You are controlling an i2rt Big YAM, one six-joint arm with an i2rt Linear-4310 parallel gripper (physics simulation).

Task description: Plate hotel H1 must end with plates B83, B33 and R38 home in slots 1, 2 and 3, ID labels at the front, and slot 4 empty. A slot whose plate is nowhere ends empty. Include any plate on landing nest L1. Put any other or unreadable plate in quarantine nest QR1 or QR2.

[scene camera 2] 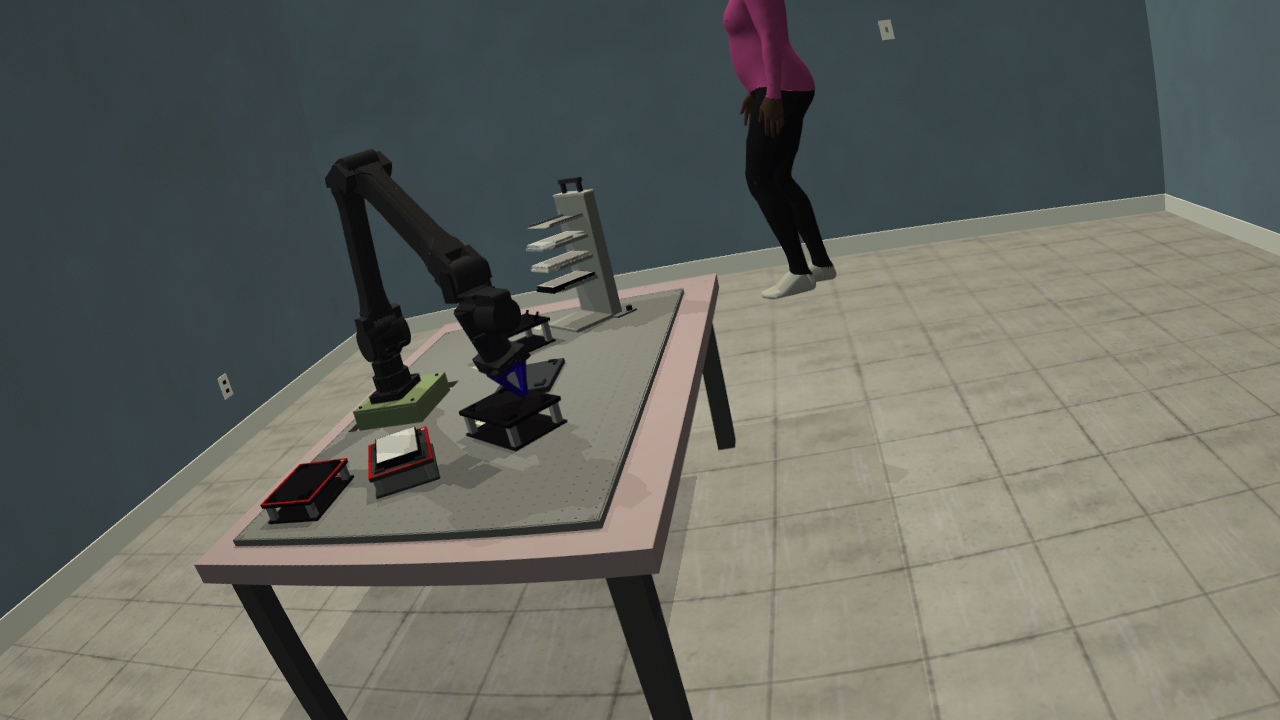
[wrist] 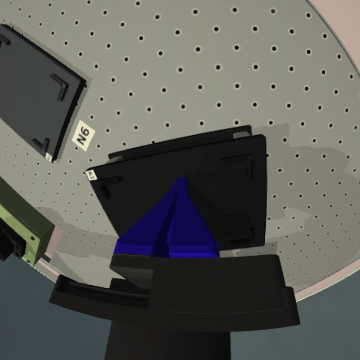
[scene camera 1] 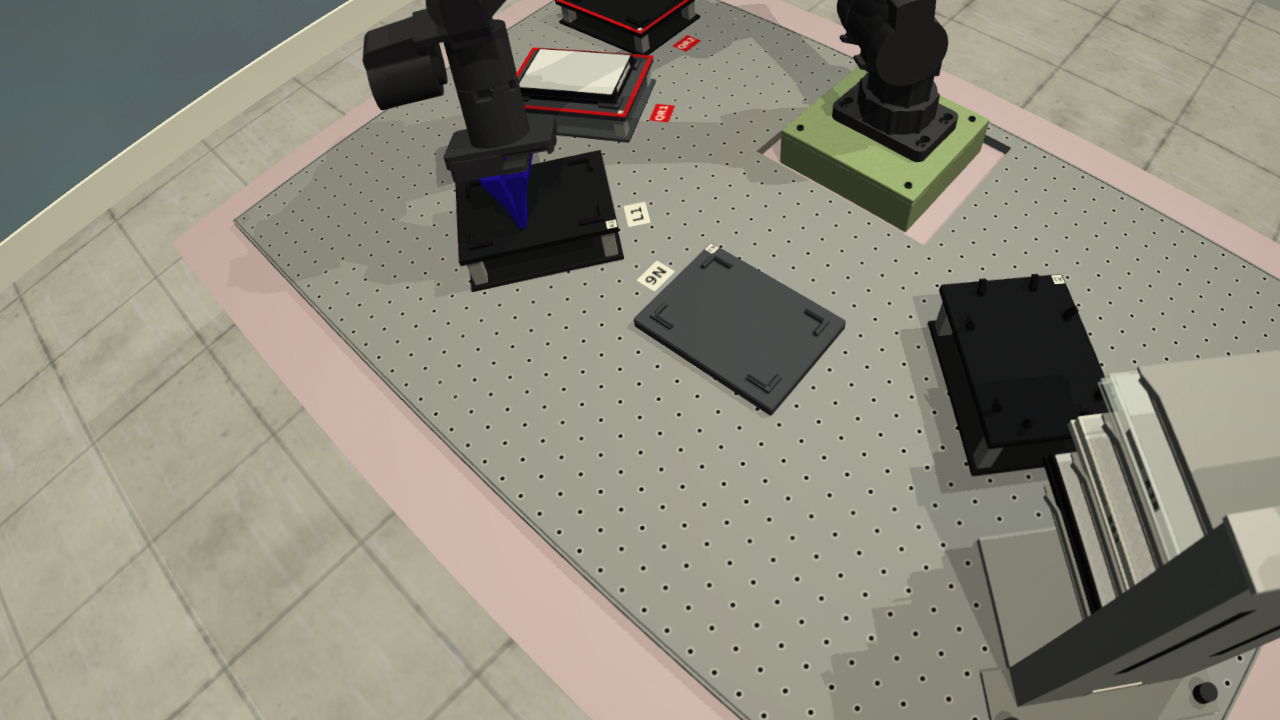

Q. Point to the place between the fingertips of my gripper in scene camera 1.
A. At 523, 225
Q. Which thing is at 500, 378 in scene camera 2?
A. My gripper.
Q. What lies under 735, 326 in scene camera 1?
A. A flat N6 nest.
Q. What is my gripper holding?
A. Nothing.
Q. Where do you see a flat N6 nest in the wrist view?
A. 46, 91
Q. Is my gripper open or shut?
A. Shut.
